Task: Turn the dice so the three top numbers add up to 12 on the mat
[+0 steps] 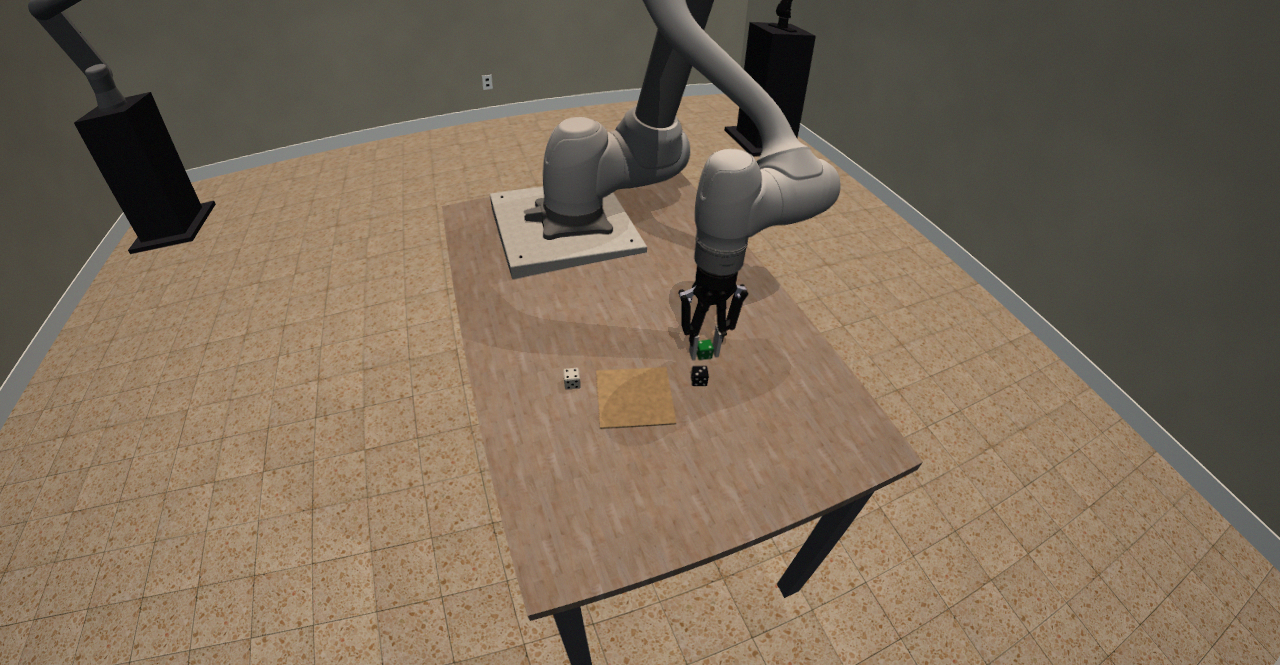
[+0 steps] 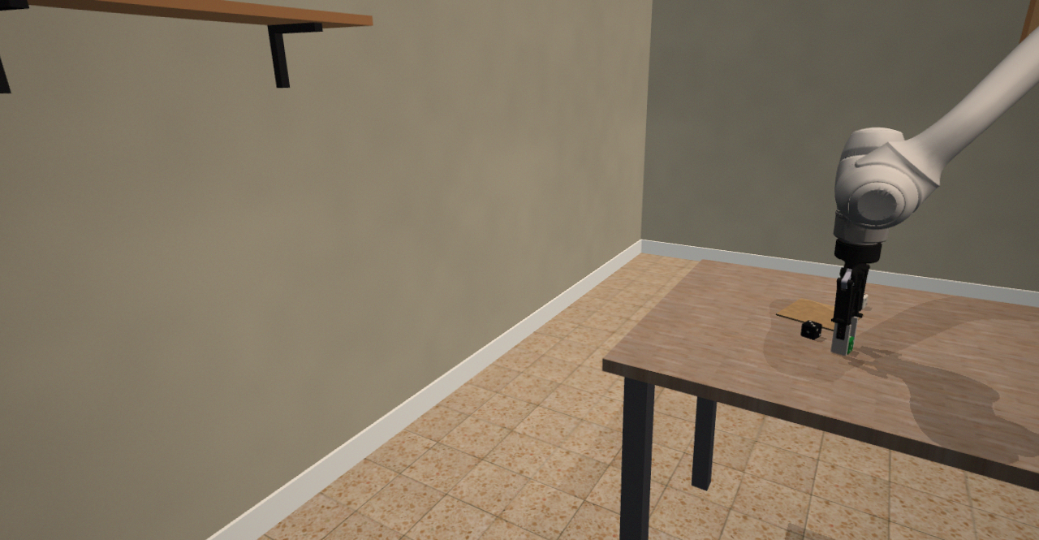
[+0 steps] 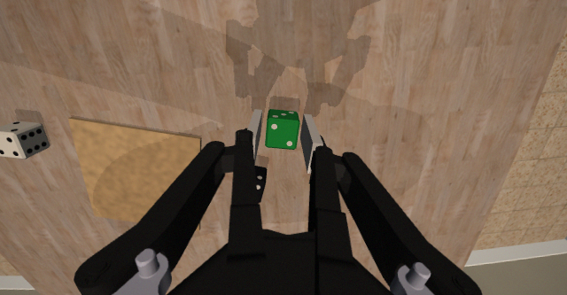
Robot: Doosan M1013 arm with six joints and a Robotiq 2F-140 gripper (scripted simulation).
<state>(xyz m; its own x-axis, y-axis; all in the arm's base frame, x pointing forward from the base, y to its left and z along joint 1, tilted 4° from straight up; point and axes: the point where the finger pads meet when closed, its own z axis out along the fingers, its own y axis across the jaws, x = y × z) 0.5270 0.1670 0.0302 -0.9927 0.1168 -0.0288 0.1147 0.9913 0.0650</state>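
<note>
My gripper is now 2 cm above the green die. From my hand the other things lie so: white die (1 cm ahead, 28 cm to the right, 2 cm below); black die (6 cm ahead, 4 cm to the right, 2 cm below); tan mat (7 cm ahead, 17 cm to the right, 3 cm below).
</note>
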